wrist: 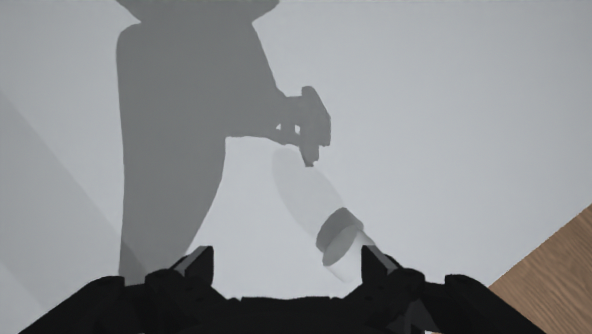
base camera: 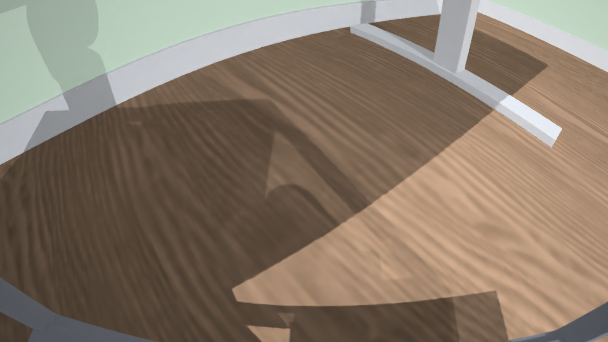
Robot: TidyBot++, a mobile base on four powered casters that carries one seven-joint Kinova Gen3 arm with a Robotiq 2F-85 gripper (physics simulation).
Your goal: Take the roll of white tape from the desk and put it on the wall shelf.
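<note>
The roll of white tape (wrist: 348, 260) is on the pale grey desk (wrist: 450, 125) in the lower middle of the wrist view, with a grey shaded side. Its right edge is partly hidden by the right finger. My gripper (wrist: 287, 262) is open and empty above the desk, with the roll showing between its fingertips, much nearer the right one. The remaining height above the roll cannot be judged exactly. The wall shelf does not show in either view.
The arm's shadow lies across the desk at left and centre. The desk edge and brown wood floor (wrist: 555, 270) (base camera: 500, 200) show at lower right in the wrist view. In the base view, a white desk leg (base camera: 454, 40) stands on its foot (base camera: 530, 119) near green walls (base camera: 200, 20).
</note>
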